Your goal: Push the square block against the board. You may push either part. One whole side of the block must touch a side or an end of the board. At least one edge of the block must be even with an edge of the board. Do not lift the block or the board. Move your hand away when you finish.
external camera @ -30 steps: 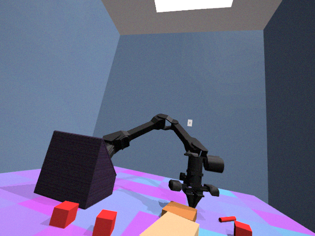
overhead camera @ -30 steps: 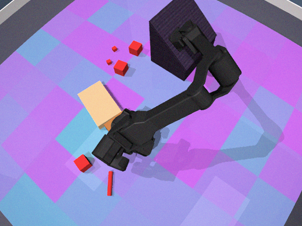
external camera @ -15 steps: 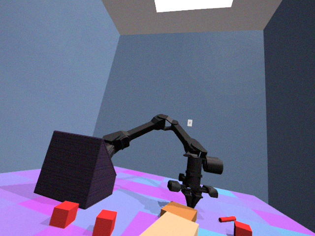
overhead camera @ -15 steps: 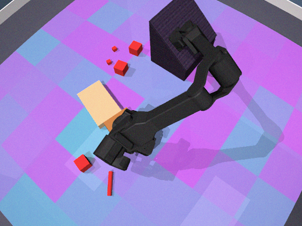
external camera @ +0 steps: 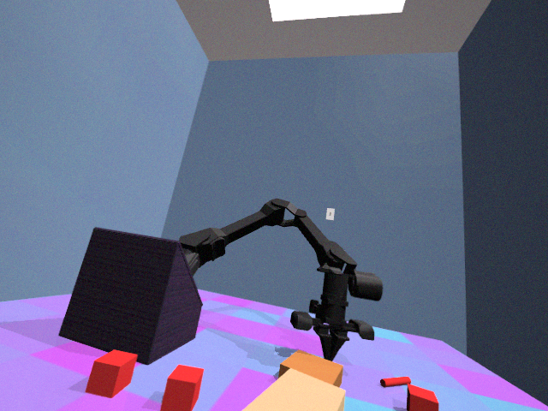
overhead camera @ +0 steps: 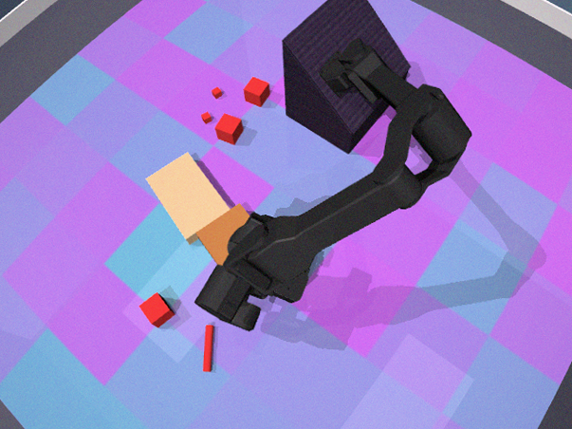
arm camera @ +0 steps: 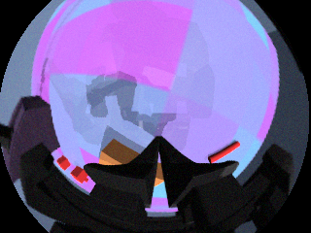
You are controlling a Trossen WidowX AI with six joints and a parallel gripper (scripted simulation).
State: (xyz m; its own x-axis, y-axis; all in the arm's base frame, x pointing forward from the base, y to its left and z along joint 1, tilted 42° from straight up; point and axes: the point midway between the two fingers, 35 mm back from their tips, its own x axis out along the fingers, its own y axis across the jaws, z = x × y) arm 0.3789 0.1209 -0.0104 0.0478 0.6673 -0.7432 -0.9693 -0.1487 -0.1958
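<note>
Now: the orange square block 4 cm behind my gripper tip, 9 cm to the right of it and 1 cm above it. The rest, counted from my gripper tip: board: 6 cm behind, 21 cm to the right, 1 cm above; then thin red rod: 14 cm ahead, 1 cm to the right.
</note>
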